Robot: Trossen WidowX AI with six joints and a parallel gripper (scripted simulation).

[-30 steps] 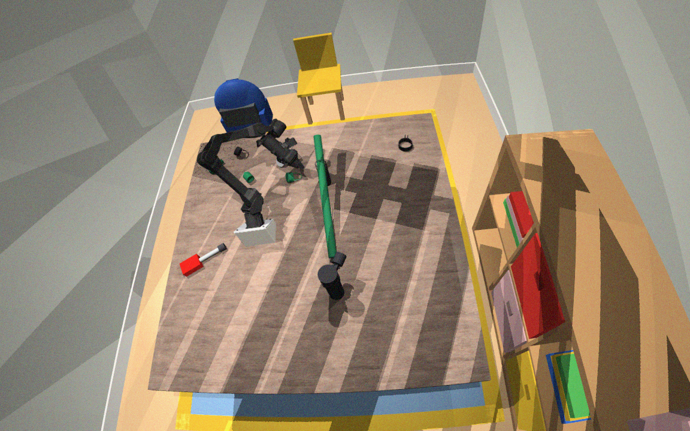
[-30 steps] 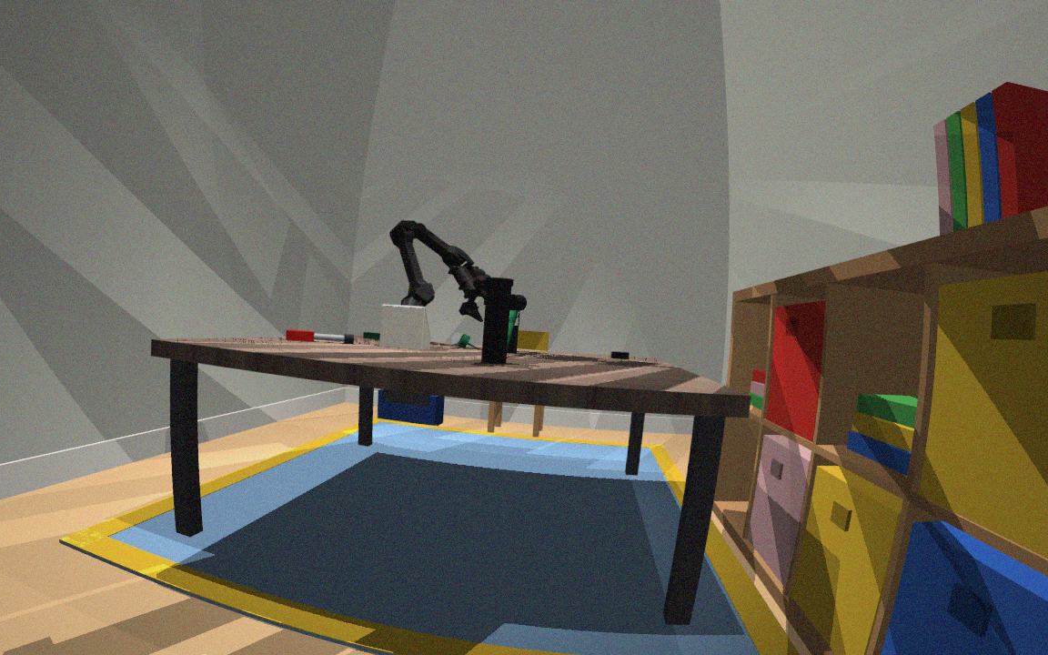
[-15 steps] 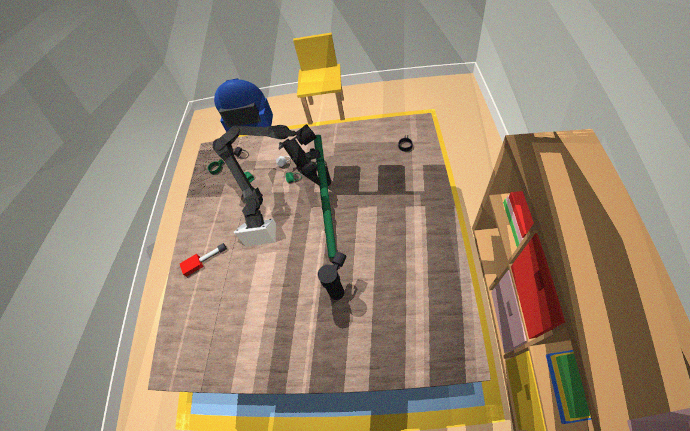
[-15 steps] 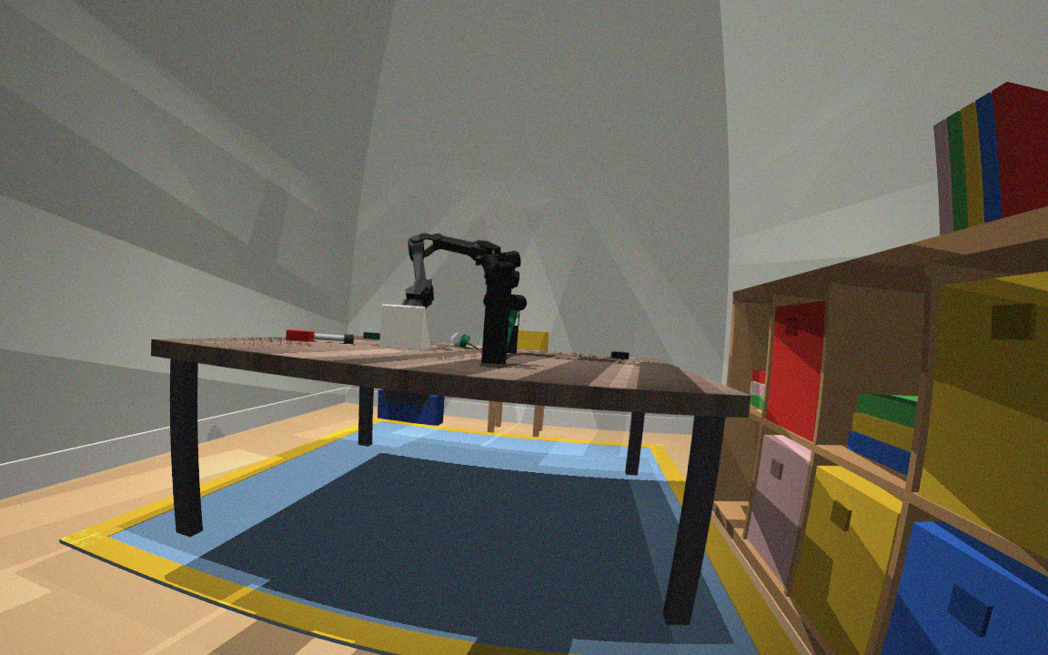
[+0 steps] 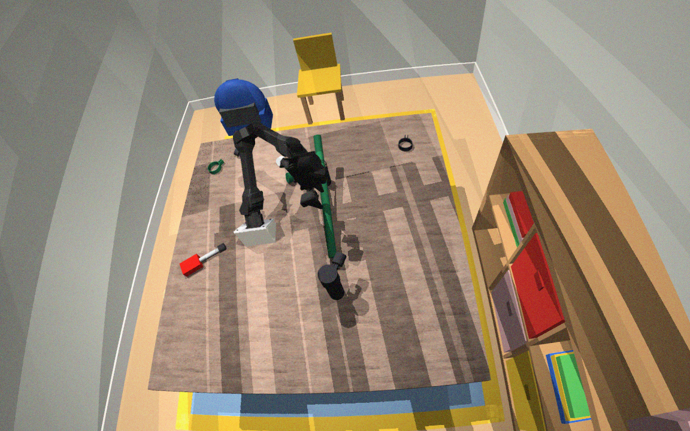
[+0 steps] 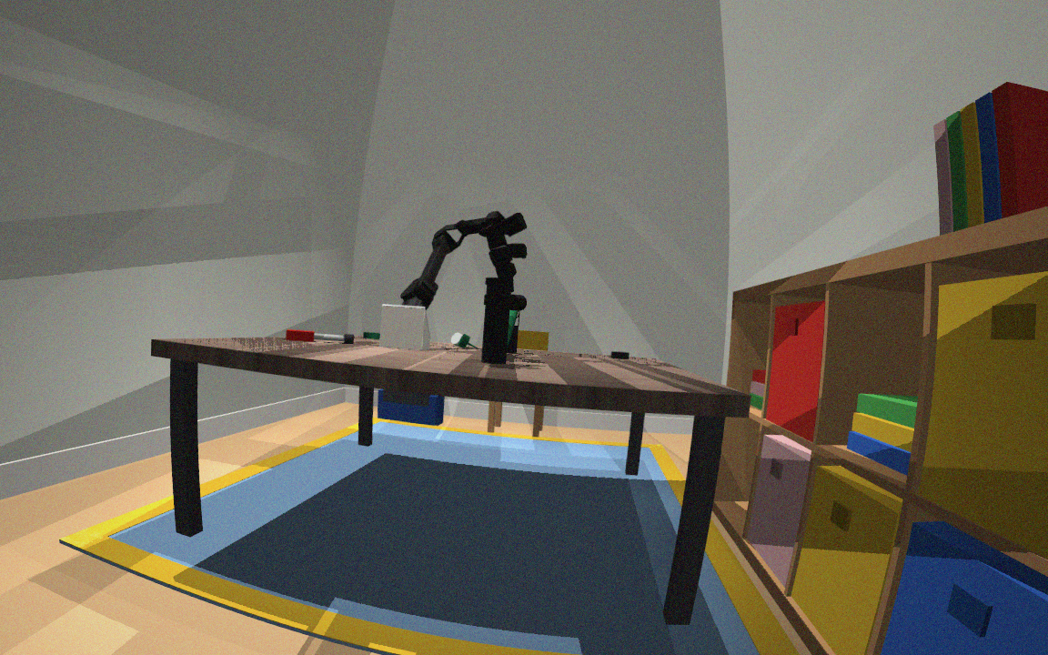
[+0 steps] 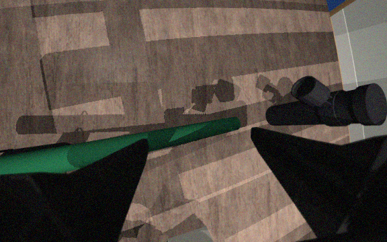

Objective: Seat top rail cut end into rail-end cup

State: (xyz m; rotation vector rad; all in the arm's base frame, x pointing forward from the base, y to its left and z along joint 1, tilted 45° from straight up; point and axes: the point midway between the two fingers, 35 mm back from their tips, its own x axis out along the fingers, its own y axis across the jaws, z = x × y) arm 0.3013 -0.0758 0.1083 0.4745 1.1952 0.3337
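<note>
Now: the dark rail-end cup 4 cm ahead of my gripper tip, 24 cm to the right of it and 6 cm below it. Round my gripper tip: red-handled tool (57 cm behind, 9 cm to the right, 19 cm below); white cap (23 cm behind, 41 cm to the left, 19 cm below).
</note>
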